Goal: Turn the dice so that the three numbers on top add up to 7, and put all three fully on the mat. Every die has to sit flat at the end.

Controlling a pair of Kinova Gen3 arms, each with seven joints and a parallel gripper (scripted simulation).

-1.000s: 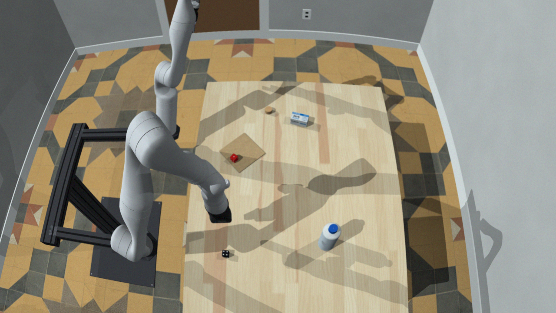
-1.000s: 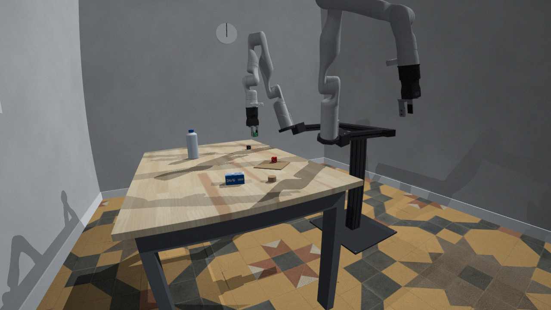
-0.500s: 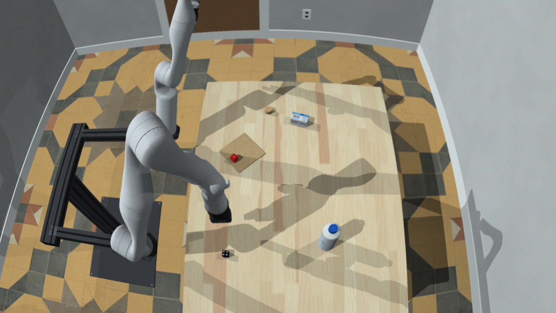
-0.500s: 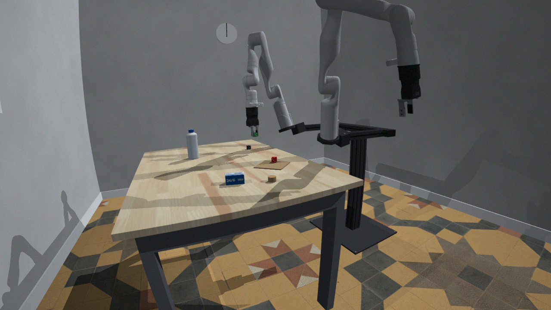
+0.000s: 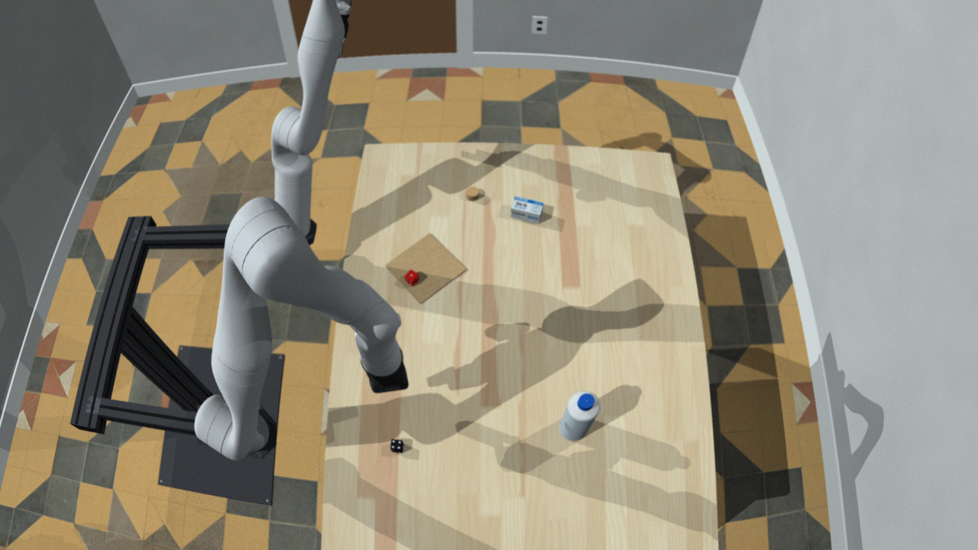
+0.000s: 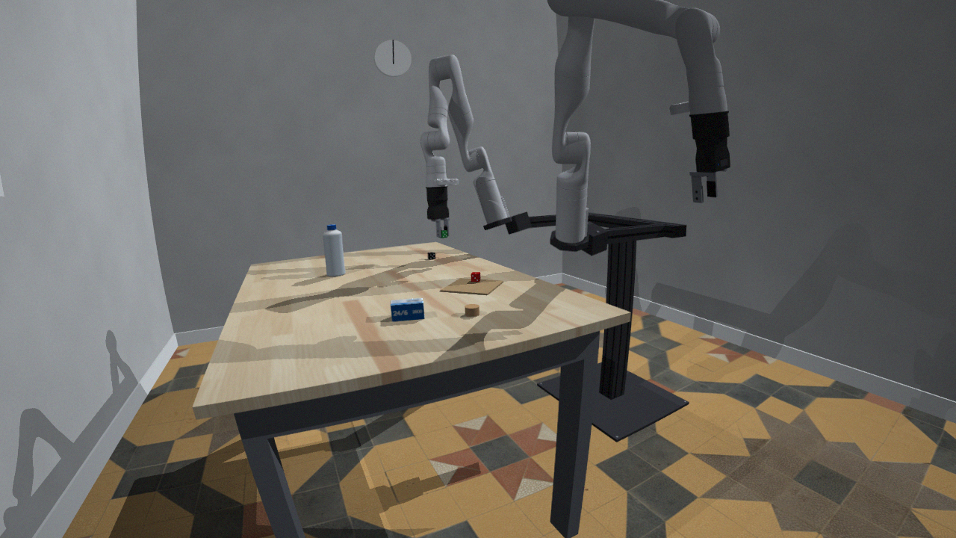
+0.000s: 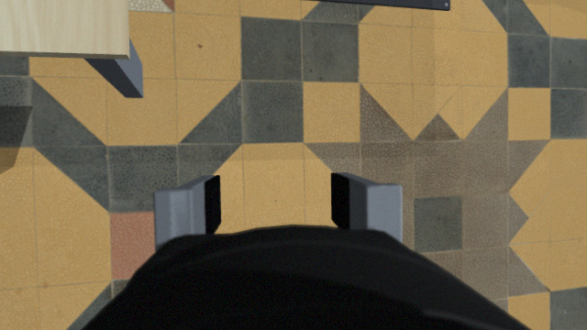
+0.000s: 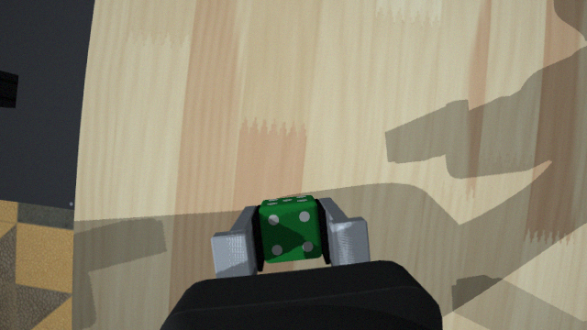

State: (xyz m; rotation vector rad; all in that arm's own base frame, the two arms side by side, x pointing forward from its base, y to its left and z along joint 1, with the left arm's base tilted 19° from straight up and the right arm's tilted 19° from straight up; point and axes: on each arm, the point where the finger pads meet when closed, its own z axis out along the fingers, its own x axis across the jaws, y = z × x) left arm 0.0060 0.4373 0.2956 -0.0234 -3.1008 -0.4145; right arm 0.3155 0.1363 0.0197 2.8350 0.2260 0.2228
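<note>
Now: right hand 120 mm to the left of the black die, 110 mm above it and 10 mm short of it. The rest, counted from my right hand: green die (10 mm below); then red die (300 mm to the left, 100 mm below); then brown square mat (340 mm to the left, 120 mm below, 30 mm ahead).
</note>
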